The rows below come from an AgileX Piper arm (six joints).
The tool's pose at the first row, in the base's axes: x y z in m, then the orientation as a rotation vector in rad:
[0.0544, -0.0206, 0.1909, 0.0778, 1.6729, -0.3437]
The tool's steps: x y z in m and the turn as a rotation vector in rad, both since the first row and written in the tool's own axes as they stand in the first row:
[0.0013, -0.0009, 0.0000, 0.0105, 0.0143, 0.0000]
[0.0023, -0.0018, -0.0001, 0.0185, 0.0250, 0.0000]
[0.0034, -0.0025, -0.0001, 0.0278, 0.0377, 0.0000]
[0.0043, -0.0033, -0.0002, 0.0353, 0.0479, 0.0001]
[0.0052, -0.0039, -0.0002, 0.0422, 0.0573, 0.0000]
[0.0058, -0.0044, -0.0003, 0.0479, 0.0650, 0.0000]
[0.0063, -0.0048, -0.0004, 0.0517, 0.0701, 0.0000]
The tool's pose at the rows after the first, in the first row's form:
[0.0540, -0.0216, 0.1898, 0.0883, 1.6853, -0.3527]
[0.0535, -0.0226, 0.1890, 0.0962, 1.6946, -0.3595]
[0.0532, -0.0235, 0.1880, 0.1055, 1.7056, -0.3675]
[0.0528, -0.0243, 0.1873, 0.1132, 1.7144, -0.3739]
[0.0525, -0.0250, 0.1865, 0.1200, 1.7225, -0.3799]
[0.0522, -0.0256, 0.1860, 0.1258, 1.7291, -0.3848]
[0.0520, -0.0260, 0.1856, 0.1296, 1.7335, -0.3881]

